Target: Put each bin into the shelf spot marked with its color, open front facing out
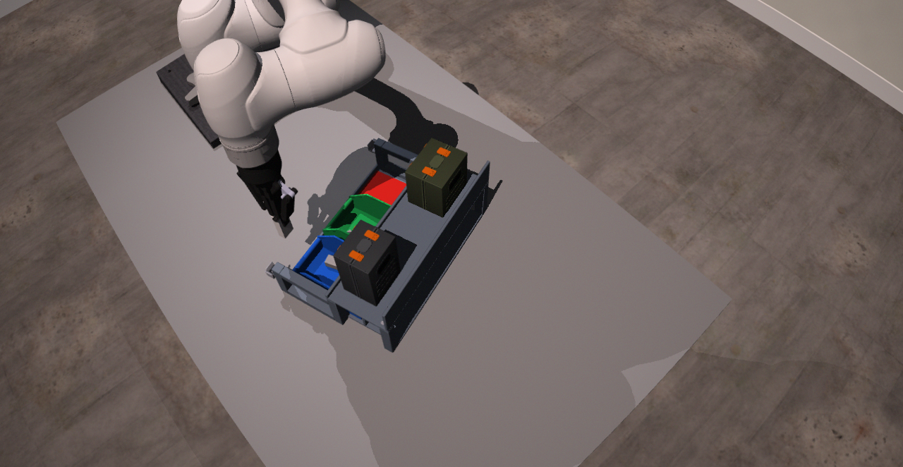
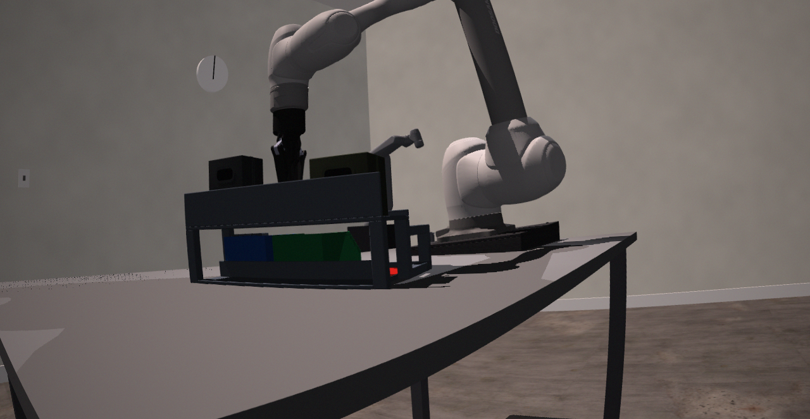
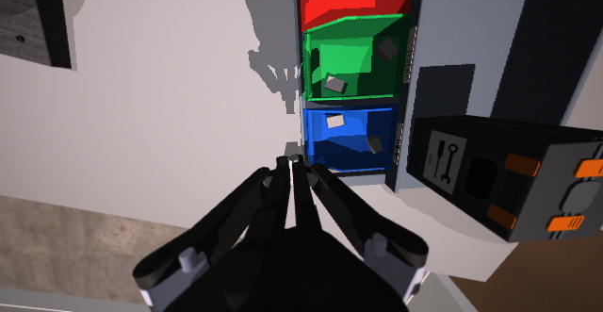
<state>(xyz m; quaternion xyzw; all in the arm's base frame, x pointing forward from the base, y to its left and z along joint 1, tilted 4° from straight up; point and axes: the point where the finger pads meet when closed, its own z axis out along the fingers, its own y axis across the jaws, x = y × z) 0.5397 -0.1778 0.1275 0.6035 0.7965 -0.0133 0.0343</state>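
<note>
My gripper is now 11 cm short of the blue bin, 9 cm above it and 3 cm to the right of it. Also, from my hand: olive case (27 cm to the left, 14 cm ahead, 2 cm above); then black case (20 cm ahead, 5 cm to the left, 3 cm above); then green bin (14 cm to the left, 9 cm below, 8 cm ahead).
</note>
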